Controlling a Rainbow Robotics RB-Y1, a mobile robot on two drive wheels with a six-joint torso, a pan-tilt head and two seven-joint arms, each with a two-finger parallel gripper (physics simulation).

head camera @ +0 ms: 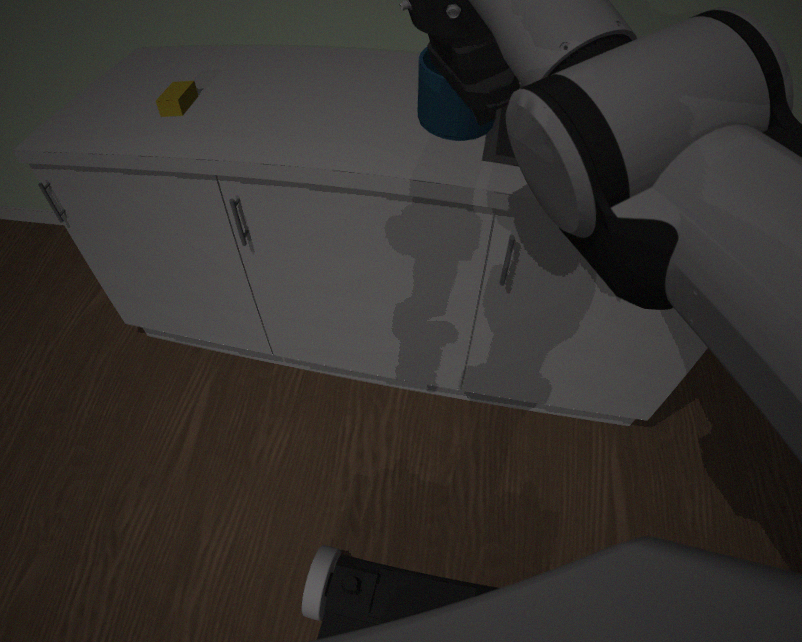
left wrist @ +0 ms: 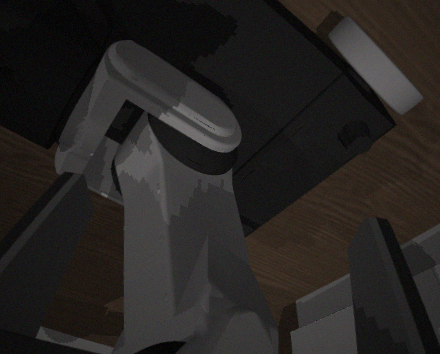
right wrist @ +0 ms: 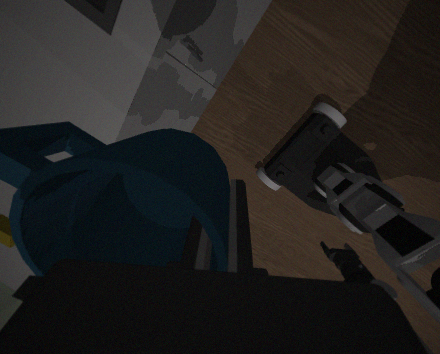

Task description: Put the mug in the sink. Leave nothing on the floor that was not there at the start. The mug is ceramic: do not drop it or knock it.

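Pixels of known places: left gripper, between the fingertips: (left wrist: 219, 213) (right wrist: 333, 243); right gripper, between the fingertips: (head camera: 483, 116) (right wrist: 223, 189); robot's base, origin of its link: (head camera: 419, 610) (right wrist: 292, 147).
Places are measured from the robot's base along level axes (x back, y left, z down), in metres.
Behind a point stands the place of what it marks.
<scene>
The blue mug (head camera: 444, 110) {x -0.338, y 0.090, z -1.213 m} (right wrist: 175, 155) {x -0.386, y 0.036, z -1.235 m} is upright above the counter, just left of the visible part of the sink (head camera: 492, 148) in the head view. Its handle (right wrist: 30, 132) {x -0.454, y 0.075, z -1.233 m} points away from the fingers. My right gripper (head camera: 482, 115) {x -0.356, y 0.049, z -1.203 m} (right wrist: 223, 189) {x -0.356, y 0.049, z -1.203 m} is shut on the mug's wall, one finger inside and one outside. The dark sink corner (right wrist: 111, 26) {x -0.708, y 0.041, z -0.914 m} shows at the top left of the right wrist view; my arm hides much of the sink in the head view. My left gripper (left wrist: 219, 213) {x 0.292, y 0.216, z -0.572 m} (right wrist: 333, 243) {x 0.292, y 0.216, z -0.572 m} is open and empty, low beside the robot's base.
A yellow block (head camera: 175, 99) {x -0.770, y 0.783, z -0.956 m} (right wrist: 6, 235) {x -0.782, y 0.784, z -0.956 m} lies on the white counter (head camera: 301, 100) {x -0.870, y 0.500, z -0.911 m} (right wrist: 50, 65) {x -0.816, y 0.196, z -0.912 m}, at the left in the head view. Cabinet doors with handles (head camera: 239, 220) face the robot. The dark wheeled base (head camera: 401, 589) {x -0.021, y 0.057, z -0.191 m} (left wrist: 290, 165) {x 0.016, y 0.047, z -0.191 m} (right wrist: 300, 150) {x -0.006, y -0.012, z -0.192 m} stands on the wooden floor (head camera: 267, 468) {x -0.303, y 0.550, z -0.001 m}.
</scene>
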